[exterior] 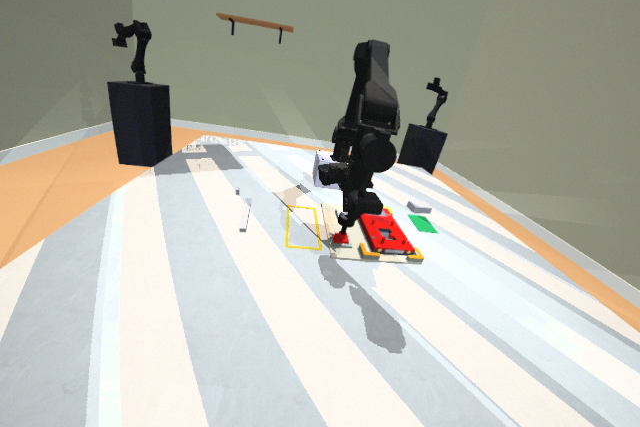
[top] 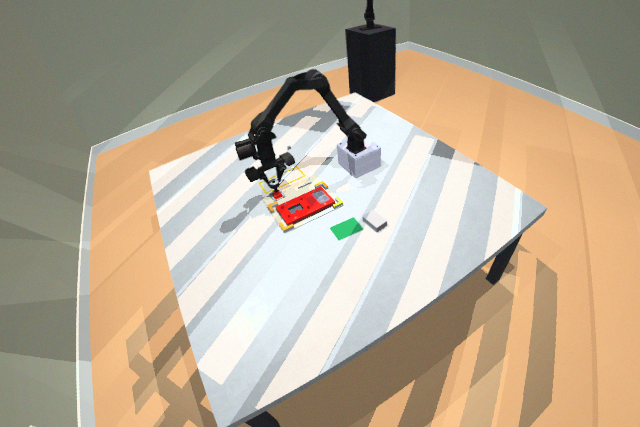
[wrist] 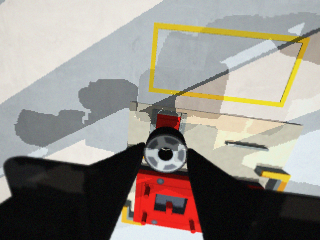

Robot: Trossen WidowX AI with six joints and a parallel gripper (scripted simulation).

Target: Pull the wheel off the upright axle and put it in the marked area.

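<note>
My gripper tip is 4 cm above the upright axle. Round my gripper tip: wheel right at my gripper tip; thin grey bar 24 cm to the right, 10 cm behind, 7 cm below; green patch 31 cm to the left, 11 cm behind, 7 cm below.
</note>
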